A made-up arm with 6 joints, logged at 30 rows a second.
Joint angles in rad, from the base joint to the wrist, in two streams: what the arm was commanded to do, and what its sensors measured. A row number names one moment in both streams.
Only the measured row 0 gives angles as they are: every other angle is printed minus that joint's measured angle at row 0.
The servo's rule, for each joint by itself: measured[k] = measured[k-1] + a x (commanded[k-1-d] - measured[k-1]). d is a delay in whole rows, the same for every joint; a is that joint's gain. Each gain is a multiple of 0.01, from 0.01 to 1. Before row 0 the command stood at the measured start. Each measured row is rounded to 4 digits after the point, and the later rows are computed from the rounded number. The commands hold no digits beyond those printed.
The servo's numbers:
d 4
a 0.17 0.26 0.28 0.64 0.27 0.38
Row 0, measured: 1.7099 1.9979 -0.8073 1.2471 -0.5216 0.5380
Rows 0 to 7, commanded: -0.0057 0.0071 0.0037 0.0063 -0.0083 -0.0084; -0.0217 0.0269 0.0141 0.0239 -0.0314 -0.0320; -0.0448 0.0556 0.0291 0.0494 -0.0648 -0.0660; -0.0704 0.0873 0.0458 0.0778 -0.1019 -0.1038; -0.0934 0.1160 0.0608 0.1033 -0.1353 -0.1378; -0.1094 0.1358 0.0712 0.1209 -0.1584 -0.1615; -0.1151 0.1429 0.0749 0.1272 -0.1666 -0.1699; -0.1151 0.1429 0.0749 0.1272 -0.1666 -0.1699
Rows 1 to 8, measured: 0.0000 0.0000 0.0000 0.0000 0.0000 0.0000; 0.0000 0.0000 0.0000 0.0000 0.0000 0.0000; 0.0000 0.0000 0.0000 0.0000 0.0000 0.0000; 0.0000 0.0000 0.0000 0.0000 0.0000 0.0000; -0.0010 0.0018 0.0010 0.0040 -0.0022 -0.0032; -0.0045 0.0083 0.0047 0.0167 -0.0101 -0.0141; -0.0114 0.0206 0.0115 0.0376 -0.0249 -0.0338; -0.0214 0.0379 0.0211 0.0633 -0.0457 -0.0604
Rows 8 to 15, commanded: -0.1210 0.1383 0.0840 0.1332 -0.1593 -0.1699; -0.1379 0.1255 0.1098 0.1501 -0.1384 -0.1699; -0.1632 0.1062 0.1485 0.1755 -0.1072 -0.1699; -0.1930 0.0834 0.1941 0.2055 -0.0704 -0.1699; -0.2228 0.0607 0.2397 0.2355 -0.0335 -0.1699; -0.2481 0.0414 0.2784 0.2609 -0.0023 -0.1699; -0.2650 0.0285 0.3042 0.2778 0.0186 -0.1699; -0.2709 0.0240 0.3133 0.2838 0.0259 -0.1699
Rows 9 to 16, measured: -0.0336 0.0582 0.0322 0.0889 -0.0699 -0.0898; -0.0465 0.0784 0.0431 0.1094 -0.0938 -0.1170; -0.0582 0.0952 0.0520 0.1208 -0.1135 -0.1371; -0.0679 0.1076 0.0584 0.1249 -0.1278 -0.1496; -0.0769 0.1156 0.0656 0.1302 -0.1363 -0.1573; -0.0873 0.1182 0.0780 0.1429 -0.1369 -0.1621; -0.1002 0.1151 0.0977 0.1638 -0.1289 -0.1651; -0.1160 0.1069 0.1247 0.1905 -0.1131 -0.1669
